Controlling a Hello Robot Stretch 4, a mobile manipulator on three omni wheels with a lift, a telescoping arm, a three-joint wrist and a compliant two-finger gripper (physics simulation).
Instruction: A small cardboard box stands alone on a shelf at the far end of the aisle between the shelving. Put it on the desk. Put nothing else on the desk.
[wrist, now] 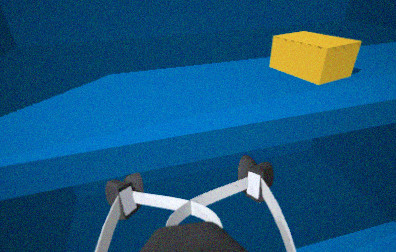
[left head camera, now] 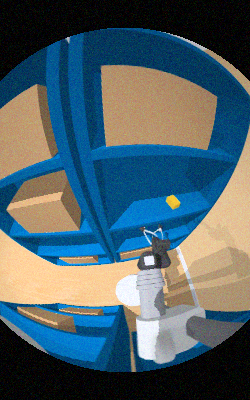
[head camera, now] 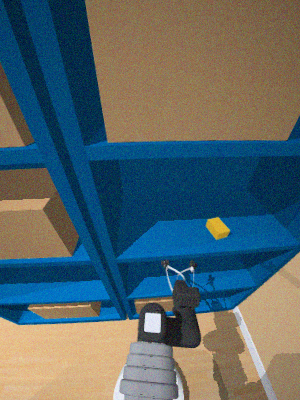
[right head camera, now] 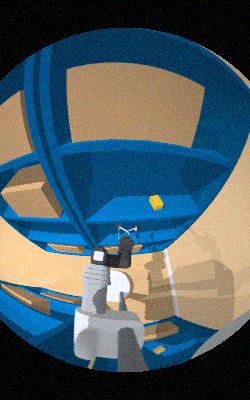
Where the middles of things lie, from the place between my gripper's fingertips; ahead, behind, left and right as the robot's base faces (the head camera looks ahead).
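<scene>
I see the small yellow box (wrist: 317, 58), and my hand is 70 mm below it, 140 mm short of it and 190 mm to the left of it.
</scene>
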